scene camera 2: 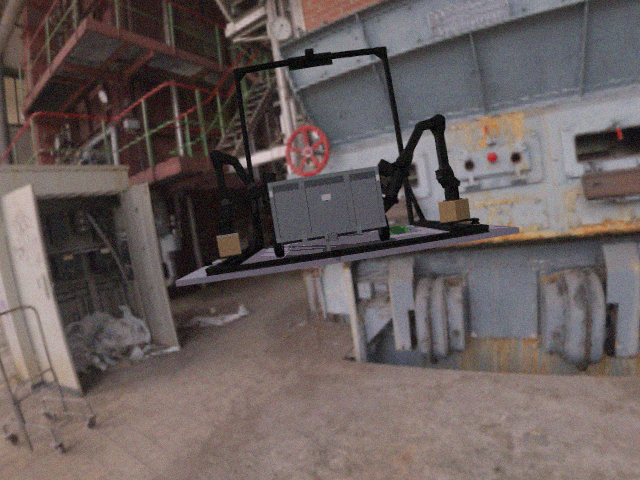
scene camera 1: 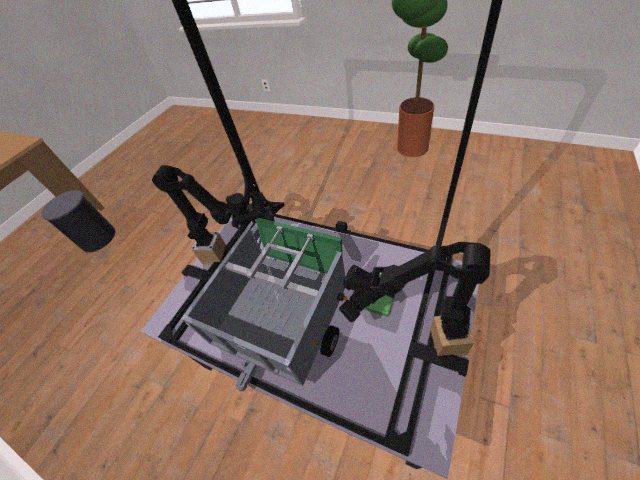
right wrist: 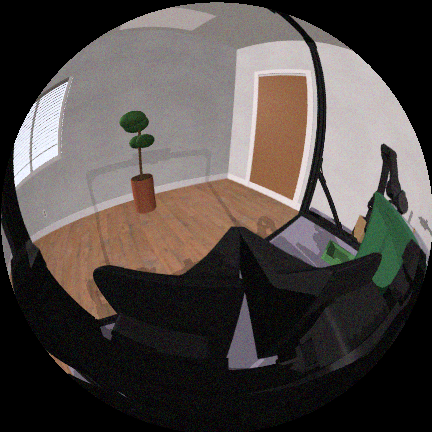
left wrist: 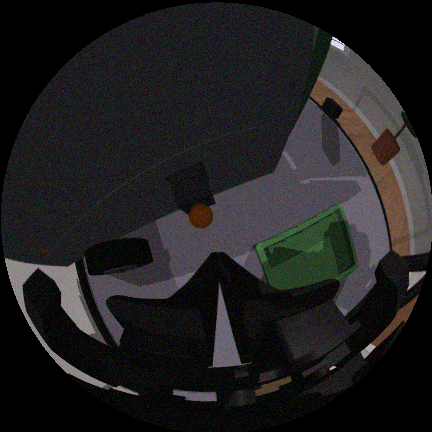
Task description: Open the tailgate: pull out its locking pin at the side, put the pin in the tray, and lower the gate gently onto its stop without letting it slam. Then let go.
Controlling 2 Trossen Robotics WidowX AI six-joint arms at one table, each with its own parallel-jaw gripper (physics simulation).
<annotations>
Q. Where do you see a green tailgate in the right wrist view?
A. At 387, 233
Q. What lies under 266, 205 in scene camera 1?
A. The right gripper.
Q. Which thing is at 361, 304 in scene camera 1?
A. The left gripper.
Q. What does the left gripper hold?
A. Nothing.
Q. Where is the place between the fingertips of the right gripper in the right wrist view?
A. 236, 233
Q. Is the left gripper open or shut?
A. Shut.
</annotations>
